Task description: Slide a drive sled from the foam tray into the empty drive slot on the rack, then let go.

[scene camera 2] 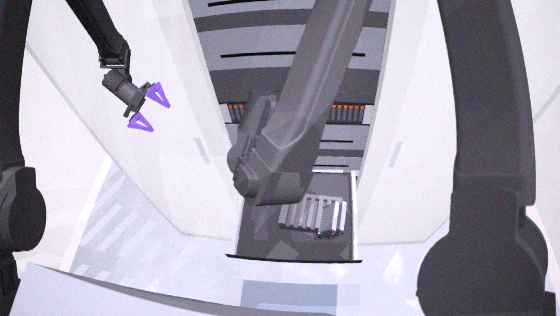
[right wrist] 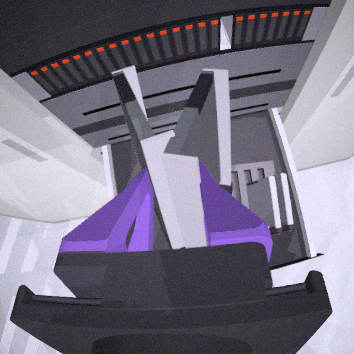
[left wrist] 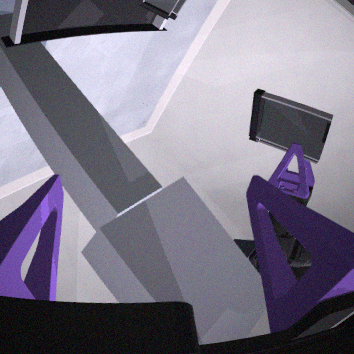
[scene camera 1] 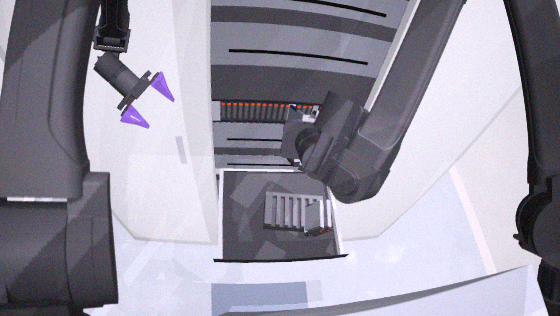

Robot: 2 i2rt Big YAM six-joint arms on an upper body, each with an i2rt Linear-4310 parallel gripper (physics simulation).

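Places are measured from the left arm's base along level axes (x back, y right, z up), in metres.
Pixels of known places: left gripper, between the fingertips: [scene camera 2: 161,119] [left wrist: 157,183] [scene camera 1: 160,114]; right gripper, between the fingertips: [right wrist: 174,173] [left wrist: 298,140] [scene camera 1: 303,131]; right arm's base, origin of its link: [left wrist: 257,264].
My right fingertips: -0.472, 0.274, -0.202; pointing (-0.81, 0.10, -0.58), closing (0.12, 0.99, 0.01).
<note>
Behind a point stands the place of what it marks, as x, y, z.
My right gripper [right wrist: 174,173] @(-0.472, 0.274, -0.202) is shut on a grey and white drive sled [right wrist: 185,212] [left wrist: 292,125], held out in front of the rack. In scene camera 1 its fingers are hidden behind the wrist. The empty slot [right wrist: 226,32] shows as a pale gap in the rack's row of orange-tipped drives [right wrist: 125,50] @(-0.703, 0.228, -0.364) [scene camera 1: 255,111] @(-0.703, 0.189, -0.375) [scene camera 2: 349,114], beyond the held sled and apart from it. The foam tray [scene camera 1: 267,212] @(-0.507, 0.247, -0.672) [scene camera 2: 283,216] @(-0.491, 0.250, -0.672) [right wrist: 269,165] @(-0.561, 0.451, -0.672) holds two more sleds, one of them this sled [scene camera 1: 314,216] @(-0.475, 0.407, -0.644) [scene camera 2: 327,218] @(-0.477, 0.404, -0.649) [right wrist: 260,200] @(-0.487, 0.406, -0.648). My left gripper [scene camera 1: 161,114] @(-0.547, -0.056, -0.235) [scene camera 2: 161,119] @(-0.547, -0.056, -0.235) [left wrist: 157,183] @(-0.547, -0.056, -0.235) is open and empty.
The tray lies in an open drawer [scene camera 1: 220,215] @(-0.503, 0.078, -0.694) [scene camera 2: 355,215] @(-0.509, 0.511, -0.694) below the drive row. Pale panels [scene camera 1: 195,125] @(-0.684, -0.001, -0.422) [scene camera 2: 200,120] @(-0.684, -0.021, -0.386) flank the rack on both sides. The right arm [scene camera 1: 420,75] @(-0.332, 0.356, 0.074) [scene camera 2: 320,75] @(-0.321, 0.358, 0.057) crosses in front of the rack and hides part of the drive row.
</note>
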